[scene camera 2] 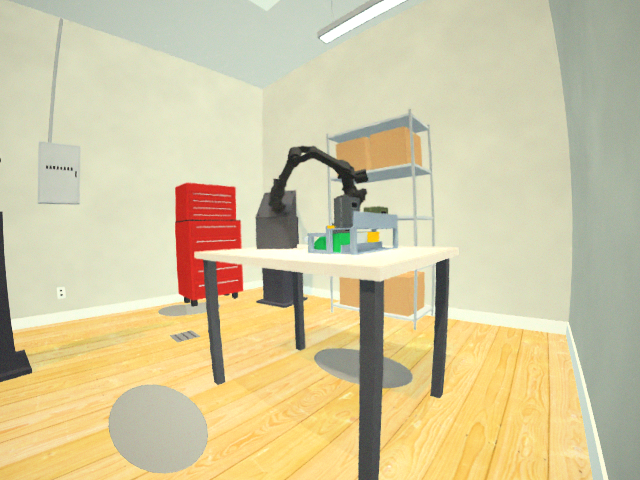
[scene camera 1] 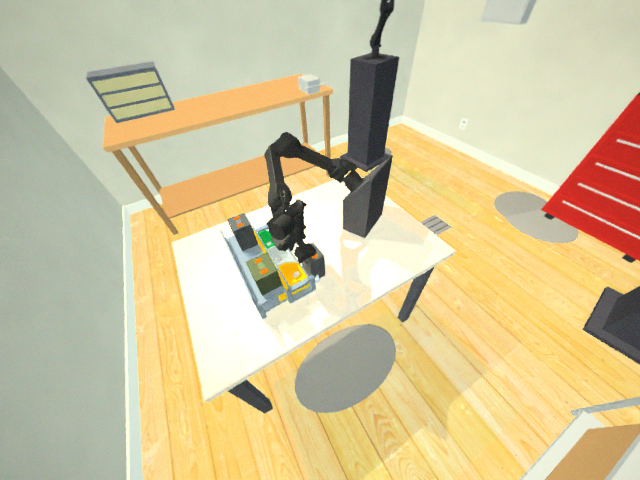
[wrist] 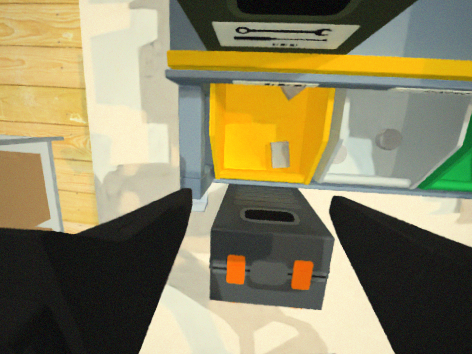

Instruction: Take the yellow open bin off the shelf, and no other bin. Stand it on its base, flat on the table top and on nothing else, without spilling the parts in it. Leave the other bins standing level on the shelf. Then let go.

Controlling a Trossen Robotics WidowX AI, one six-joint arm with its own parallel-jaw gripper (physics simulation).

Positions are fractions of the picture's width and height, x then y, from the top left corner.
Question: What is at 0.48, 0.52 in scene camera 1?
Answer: The gripper.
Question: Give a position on a dark grey case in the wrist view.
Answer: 0.57, 0.70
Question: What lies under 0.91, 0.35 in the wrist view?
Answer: A pale grey bin.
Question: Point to an olive case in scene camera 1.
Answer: At 0.42, 0.58
